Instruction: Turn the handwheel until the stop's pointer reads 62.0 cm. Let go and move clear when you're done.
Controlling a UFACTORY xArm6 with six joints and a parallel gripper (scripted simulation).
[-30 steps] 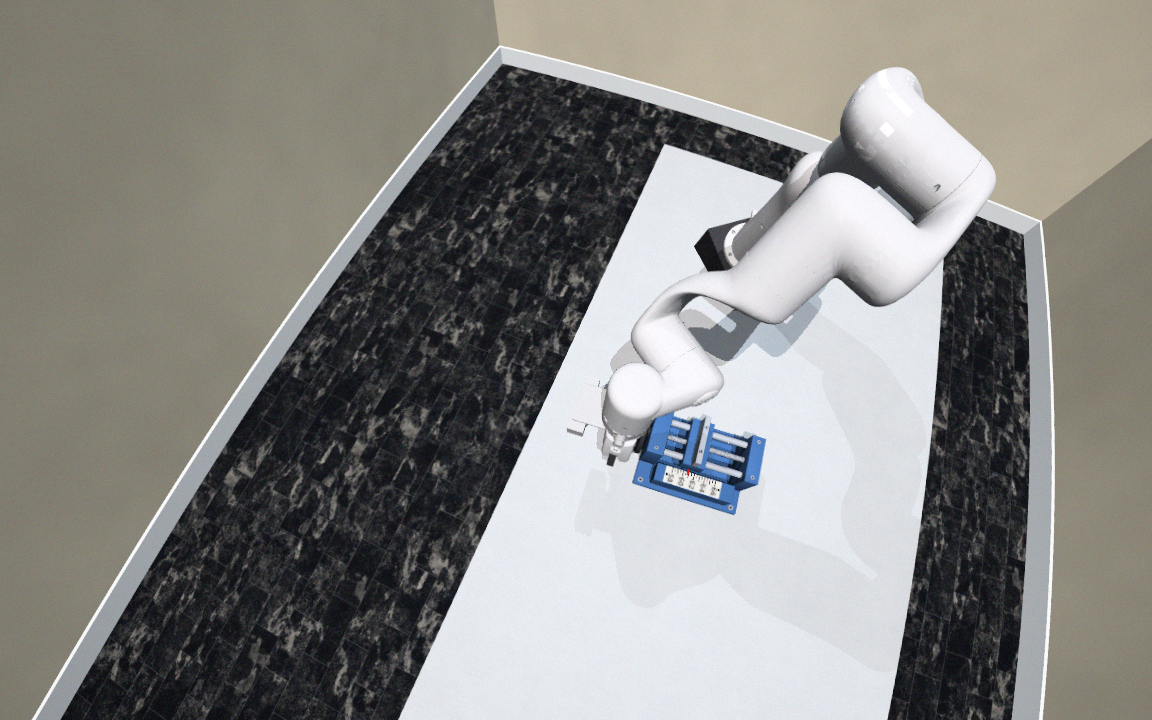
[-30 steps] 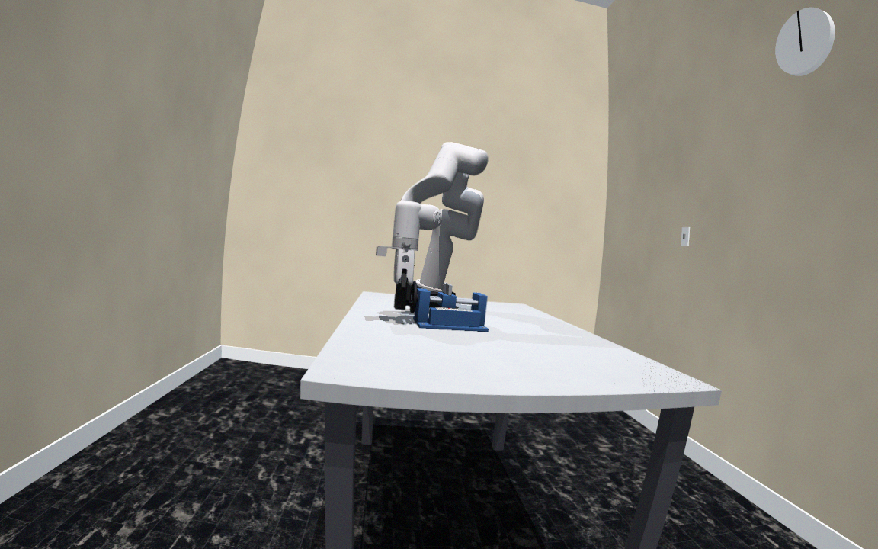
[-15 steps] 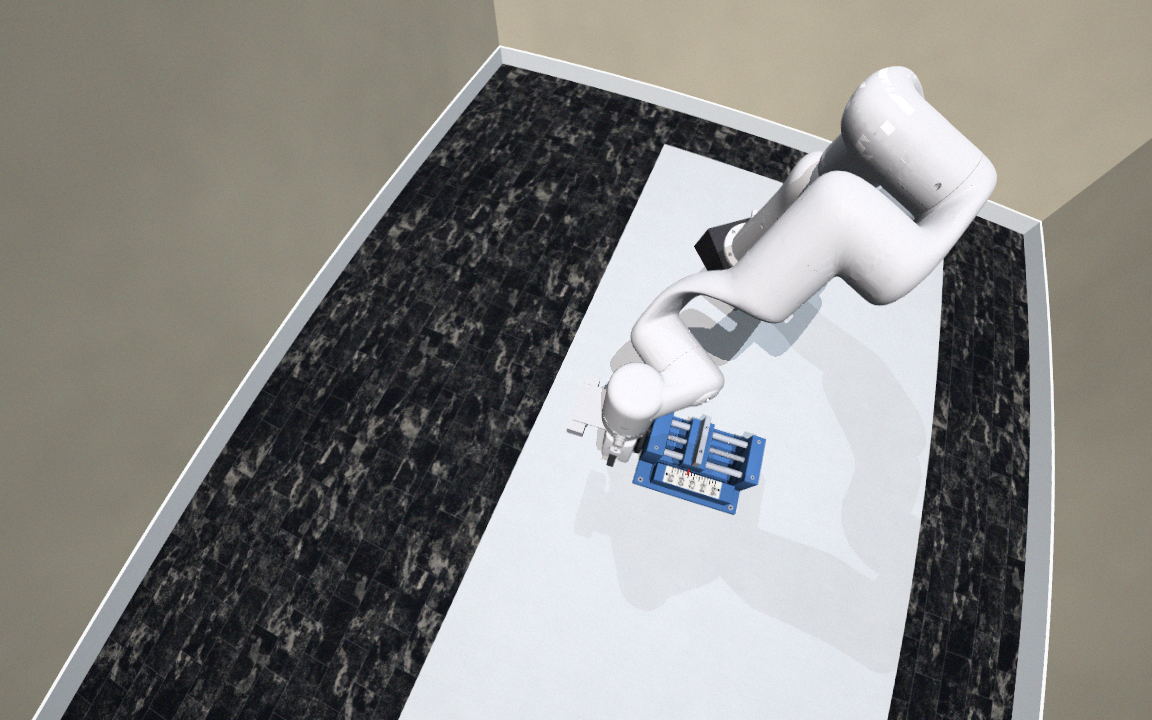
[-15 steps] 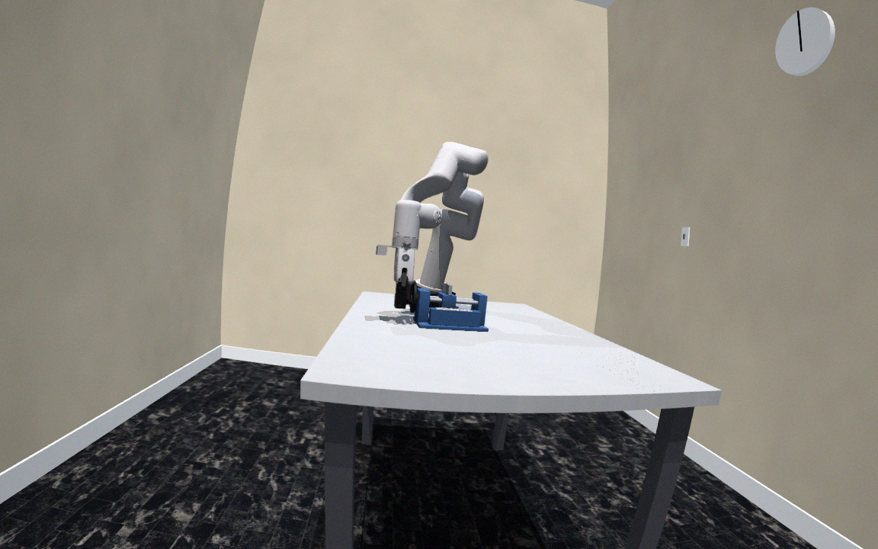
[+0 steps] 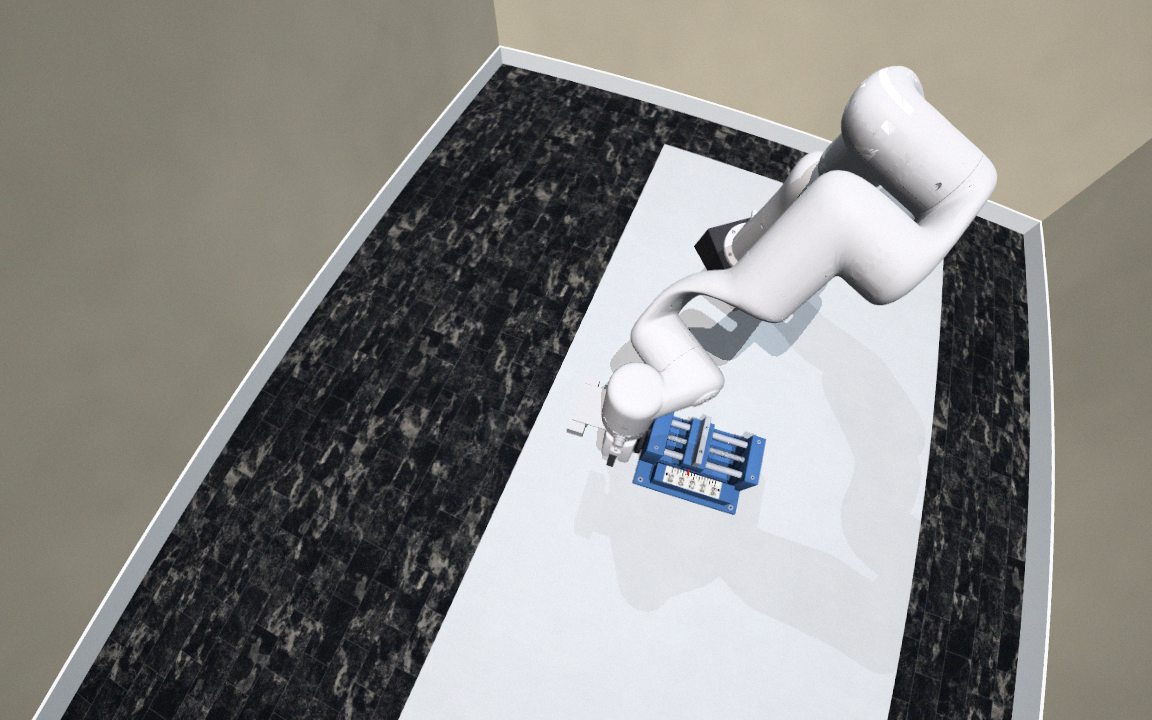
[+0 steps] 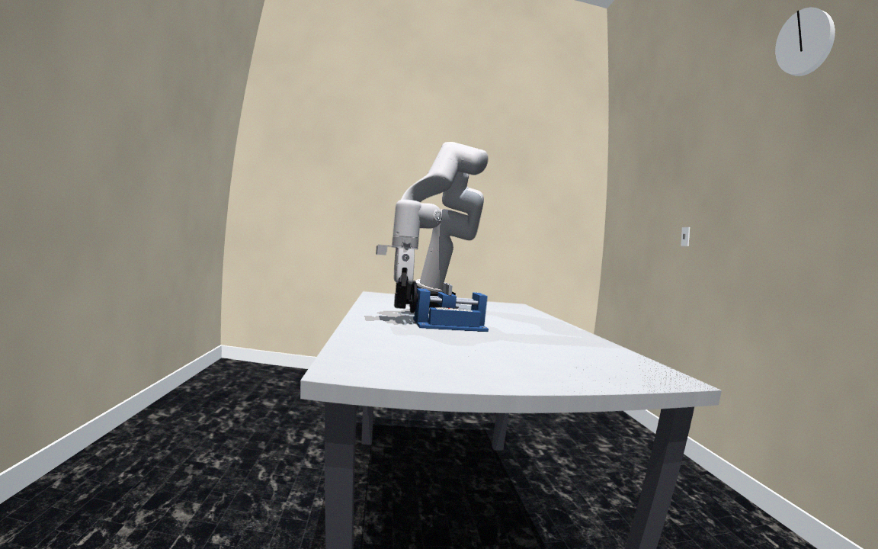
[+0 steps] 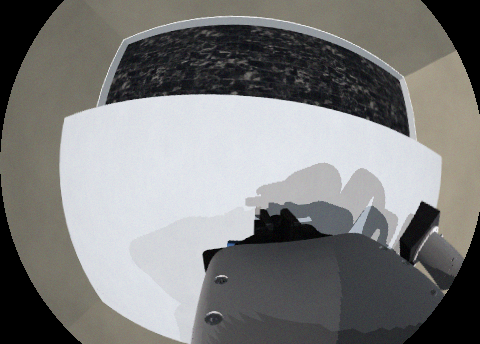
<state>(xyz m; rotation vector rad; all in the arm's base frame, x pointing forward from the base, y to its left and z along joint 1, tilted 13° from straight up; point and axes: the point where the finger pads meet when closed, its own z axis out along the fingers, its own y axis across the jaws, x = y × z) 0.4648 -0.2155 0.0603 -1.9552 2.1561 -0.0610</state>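
Now: hand 2 cm to the right of the handwheel and 1 cm past it. The rest, counted from my hand: stop 14 cm to the left, 2 cm above, 1 cm behind.
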